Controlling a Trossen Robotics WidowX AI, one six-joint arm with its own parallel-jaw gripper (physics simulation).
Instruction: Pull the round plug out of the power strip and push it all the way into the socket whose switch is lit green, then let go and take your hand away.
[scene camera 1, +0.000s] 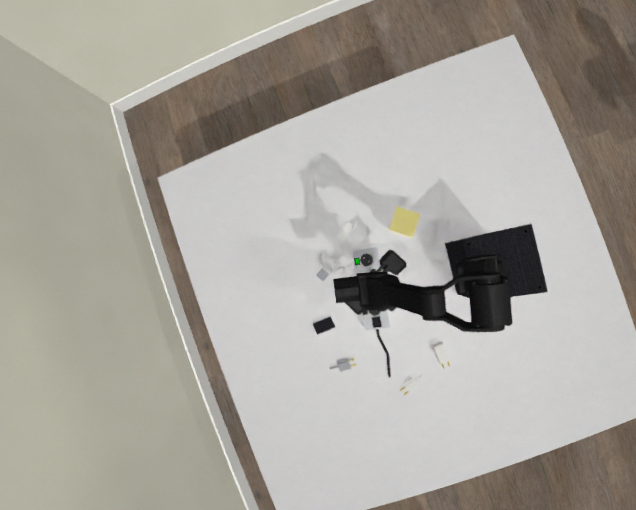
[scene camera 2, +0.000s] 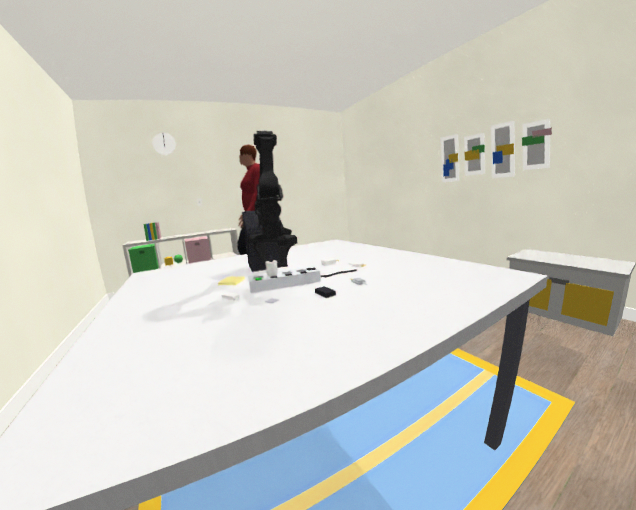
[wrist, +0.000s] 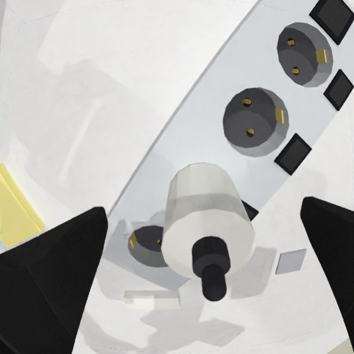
In view: the gripper (scene camera 2: 273, 264), a white round plug (wrist: 207, 235) and a power strip (scene camera 2: 288, 278).
The gripper shows as well in the wrist view (wrist: 207, 213). The power strip is seen too in scene camera 1 (scene camera 1: 373, 320) and in the wrist view (wrist: 288, 112).
